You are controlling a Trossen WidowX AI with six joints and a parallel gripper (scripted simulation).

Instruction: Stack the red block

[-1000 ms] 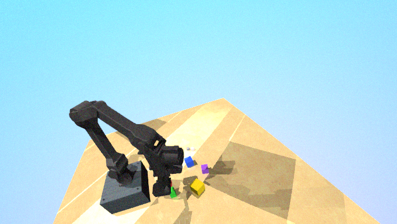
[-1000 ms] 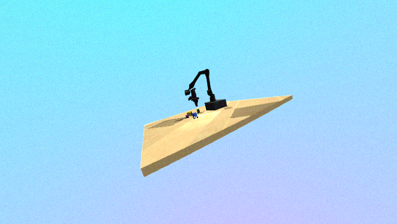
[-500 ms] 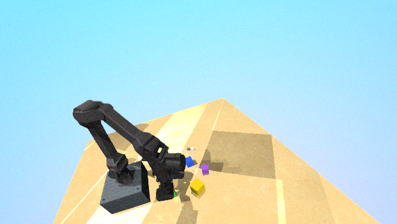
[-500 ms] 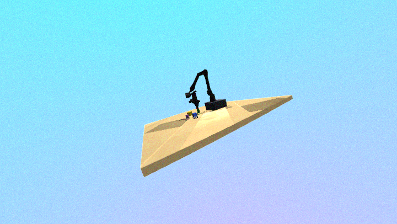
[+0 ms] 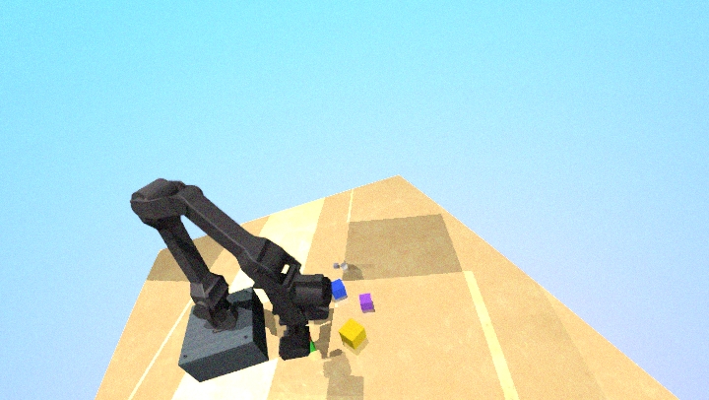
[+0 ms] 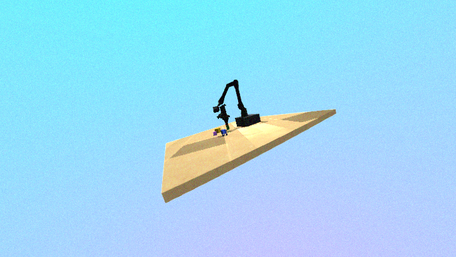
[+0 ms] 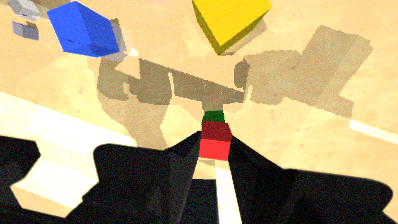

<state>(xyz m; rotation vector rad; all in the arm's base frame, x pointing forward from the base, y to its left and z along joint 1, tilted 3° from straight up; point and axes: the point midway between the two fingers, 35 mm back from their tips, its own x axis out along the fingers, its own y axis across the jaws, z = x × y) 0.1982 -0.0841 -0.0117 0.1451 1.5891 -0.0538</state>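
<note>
The red block is right at my gripper tip. Round my gripper tip: yellow block: 110 mm ahead, 40 mm below, 10 mm to the right; purple block: 180 mm ahead, 70 mm to the left, 40 mm below; blue block: 150 mm to the left, 110 mm ahead, 40 mm below.
</note>
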